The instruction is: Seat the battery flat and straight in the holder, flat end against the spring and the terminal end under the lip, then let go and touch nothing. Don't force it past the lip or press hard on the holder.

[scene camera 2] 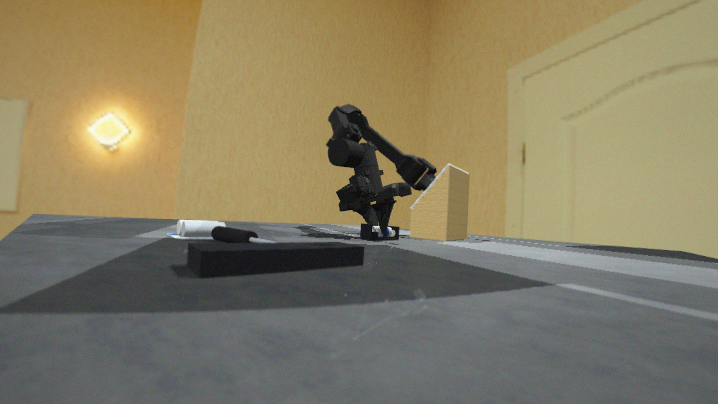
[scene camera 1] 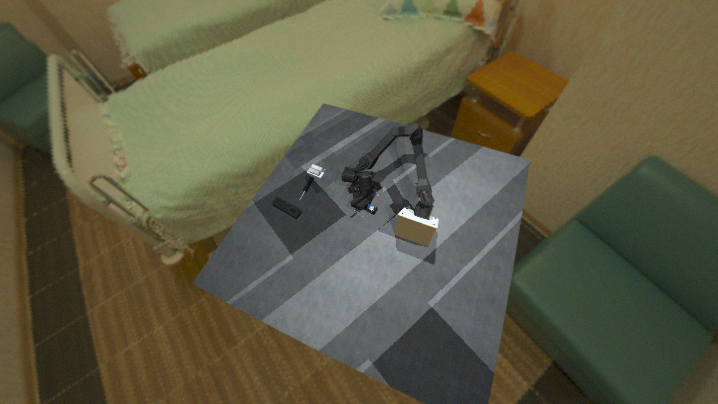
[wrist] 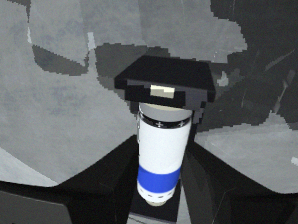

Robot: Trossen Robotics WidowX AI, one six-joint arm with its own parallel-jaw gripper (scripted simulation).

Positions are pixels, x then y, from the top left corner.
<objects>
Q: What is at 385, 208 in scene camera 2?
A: The gripper.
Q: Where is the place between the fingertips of the gripper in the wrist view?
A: At 160, 143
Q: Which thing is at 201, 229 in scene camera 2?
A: A white pack.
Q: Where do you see a battery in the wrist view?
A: At 162, 132
</objects>
